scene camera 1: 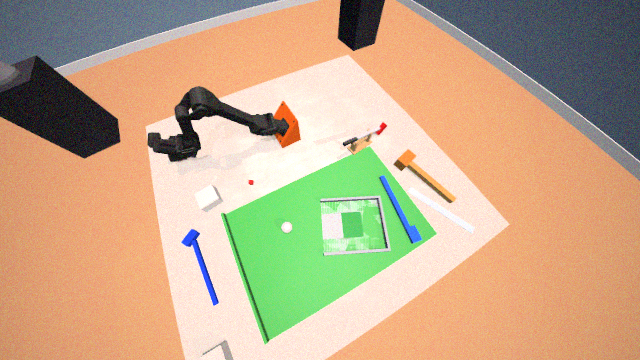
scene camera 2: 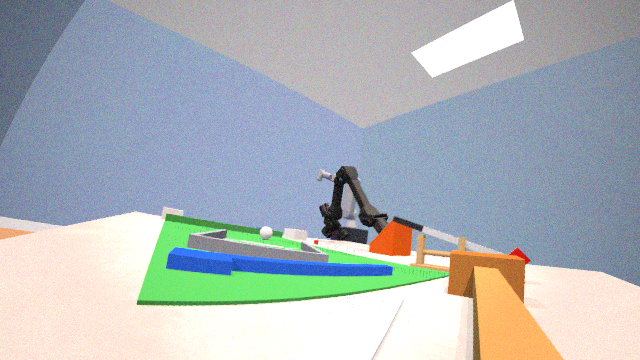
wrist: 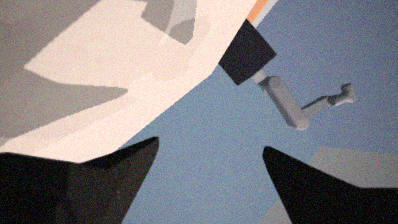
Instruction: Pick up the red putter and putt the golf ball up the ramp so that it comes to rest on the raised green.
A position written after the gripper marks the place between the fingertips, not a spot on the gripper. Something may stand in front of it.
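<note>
The gripper point(wrist: 211, 146) is open and it holds nothing. There's an orange mallet point(scene camera 1: 405, 160), and the orange mallet is out of frame in the wrist view. There's a blue bar point(scene camera 2: 183, 259) too, and the blue bar is out of frame in the wrist view as well. You'd also see a green mat point(scene camera 1: 290, 278), and scene camera 2 has the green mat point(scene camera 2: 161, 286) too.
</note>
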